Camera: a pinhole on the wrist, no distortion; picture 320 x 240 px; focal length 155.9 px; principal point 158.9 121.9 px. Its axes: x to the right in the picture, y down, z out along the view. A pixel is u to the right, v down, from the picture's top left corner.
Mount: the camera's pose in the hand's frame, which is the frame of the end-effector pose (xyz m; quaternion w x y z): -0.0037 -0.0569 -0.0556 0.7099 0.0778 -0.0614 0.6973
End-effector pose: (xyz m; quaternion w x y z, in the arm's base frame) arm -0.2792 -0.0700 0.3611 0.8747 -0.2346 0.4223 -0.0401
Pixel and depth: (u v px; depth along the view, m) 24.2 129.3 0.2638
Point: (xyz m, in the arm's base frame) -0.1262 -0.3005 0.6041
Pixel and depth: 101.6 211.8 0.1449
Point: -0.2571 -0.1385 0.5246
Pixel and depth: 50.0 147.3 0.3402
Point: -0.0936 -0.2826 0.6840
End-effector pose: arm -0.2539 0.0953 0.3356 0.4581 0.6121 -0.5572 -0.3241
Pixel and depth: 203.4 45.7 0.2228
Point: -0.3763 -0.0496 0.2476
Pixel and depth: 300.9 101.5 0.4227
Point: -0.7262 -0.0483 0.4015
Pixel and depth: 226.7 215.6 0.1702
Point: -0.3811 0.1678 0.2618
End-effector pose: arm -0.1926 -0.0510 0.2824 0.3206 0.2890 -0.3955 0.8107
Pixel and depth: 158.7 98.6 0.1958
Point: -0.1103 -0.1082 0.4181
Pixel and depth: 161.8 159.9 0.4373
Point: 0.0513 -0.3282 0.4665
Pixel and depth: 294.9 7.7 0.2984
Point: -0.3760 -0.2842 0.5306
